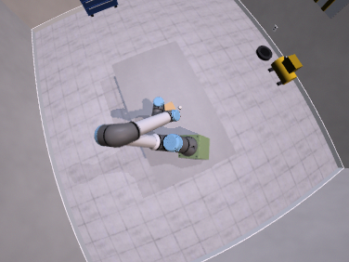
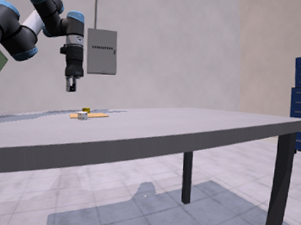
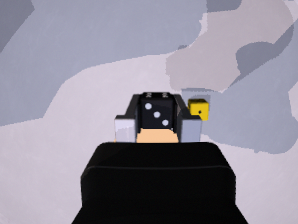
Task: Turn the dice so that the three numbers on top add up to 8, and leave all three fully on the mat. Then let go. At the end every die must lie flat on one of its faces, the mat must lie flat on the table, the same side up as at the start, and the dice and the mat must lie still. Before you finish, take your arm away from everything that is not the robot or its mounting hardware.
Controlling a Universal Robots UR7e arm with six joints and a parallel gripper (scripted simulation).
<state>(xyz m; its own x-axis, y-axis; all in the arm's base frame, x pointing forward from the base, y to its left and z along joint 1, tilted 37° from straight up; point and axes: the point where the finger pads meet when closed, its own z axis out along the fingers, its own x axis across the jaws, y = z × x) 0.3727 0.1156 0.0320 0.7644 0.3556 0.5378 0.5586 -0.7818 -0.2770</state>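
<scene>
The mat lies 12 cm below my hand, 11 cm to the right of it and 7 cm ahead of it. Also, from my hand: white die 22 cm to the right, 11 cm below, 5 cm ahead; then yellow die 11 cm below, 6 cm ahead, 1 cm to the left.
</scene>
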